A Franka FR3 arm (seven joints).
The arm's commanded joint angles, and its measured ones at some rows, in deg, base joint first. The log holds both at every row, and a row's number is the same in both.
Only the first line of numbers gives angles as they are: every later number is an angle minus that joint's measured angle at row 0.
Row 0, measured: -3.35, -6.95, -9.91, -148.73, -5.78, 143.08, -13.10
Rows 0 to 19, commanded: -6.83, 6.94, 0.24, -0.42, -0.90, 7.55, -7.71; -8.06, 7.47, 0.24, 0.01, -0.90, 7.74, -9.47; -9.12, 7.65, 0.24, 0.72, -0.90, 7.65, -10.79; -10.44, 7.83, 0.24, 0.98, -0.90, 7.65, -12.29; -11.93, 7.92, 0.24, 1.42, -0.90, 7.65, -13.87; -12.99, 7.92, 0.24, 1.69, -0.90, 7.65, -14.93; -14.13, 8.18, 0.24, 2.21, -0.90, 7.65, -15.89; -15.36, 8.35, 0.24, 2.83, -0.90, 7.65, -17.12; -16.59, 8.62, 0.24, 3.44, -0.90, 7.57, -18.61; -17.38, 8.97, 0.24, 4.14, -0.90, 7.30, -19.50; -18.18, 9.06, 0.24, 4.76, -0.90, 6.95, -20.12; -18.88, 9.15, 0.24, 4.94, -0.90, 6.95, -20.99; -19.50, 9.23, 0.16, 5.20, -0.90, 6.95, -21.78; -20.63, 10.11, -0.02, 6.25, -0.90, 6.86, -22.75; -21.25, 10.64, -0.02, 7.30, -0.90, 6.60, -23.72; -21.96, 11.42, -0.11, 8.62, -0.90, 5.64, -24.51; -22.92, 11.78, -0.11, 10.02, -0.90, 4.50, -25.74; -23.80, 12.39, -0.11, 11.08, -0.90, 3.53, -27.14; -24.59, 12.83, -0.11, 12.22, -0.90, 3.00, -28.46; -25.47, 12.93, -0.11, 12.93, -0.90, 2.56, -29.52
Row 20, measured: -22.17, 8.57, -0.21, 8.77, -0.06, 4.60, -25.75
